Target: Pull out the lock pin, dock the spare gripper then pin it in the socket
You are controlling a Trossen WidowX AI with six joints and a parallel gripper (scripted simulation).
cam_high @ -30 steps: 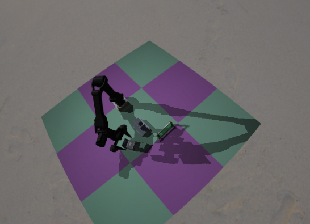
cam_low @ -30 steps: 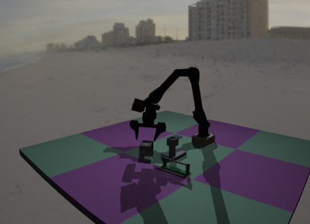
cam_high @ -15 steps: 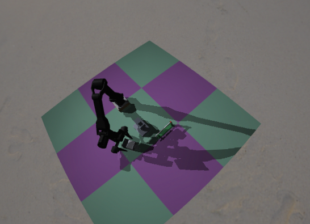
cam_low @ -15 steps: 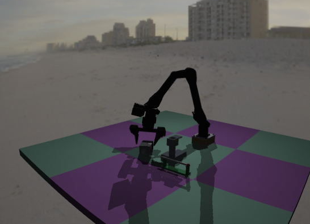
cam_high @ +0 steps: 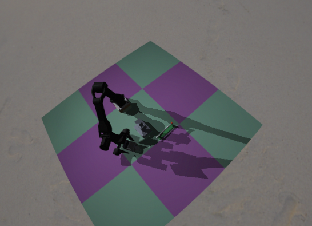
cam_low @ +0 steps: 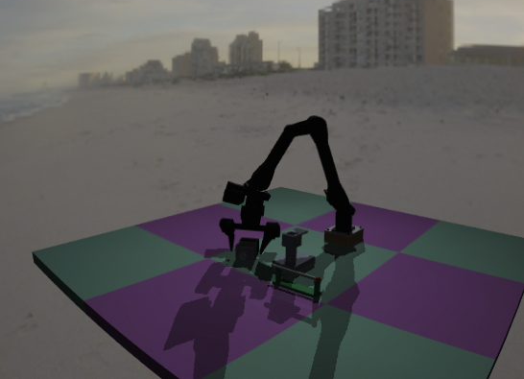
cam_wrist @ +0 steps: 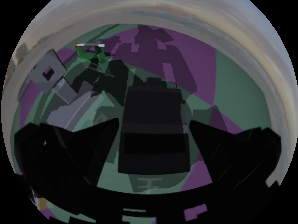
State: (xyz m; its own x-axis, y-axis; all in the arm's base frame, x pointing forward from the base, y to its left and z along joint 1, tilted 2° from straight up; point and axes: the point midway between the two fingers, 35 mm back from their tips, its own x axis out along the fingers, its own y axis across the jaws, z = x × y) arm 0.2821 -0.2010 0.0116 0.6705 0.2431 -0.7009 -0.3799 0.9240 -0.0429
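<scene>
My gripper tip is now 3 cm past the grey mount, 15 cm to the right of it and 4 cm below it. Also, from my gripper tip: spare gripper 1 cm above; green cradle 10 cm ahead, 24 cm to the left, 1 cm above.
</scene>
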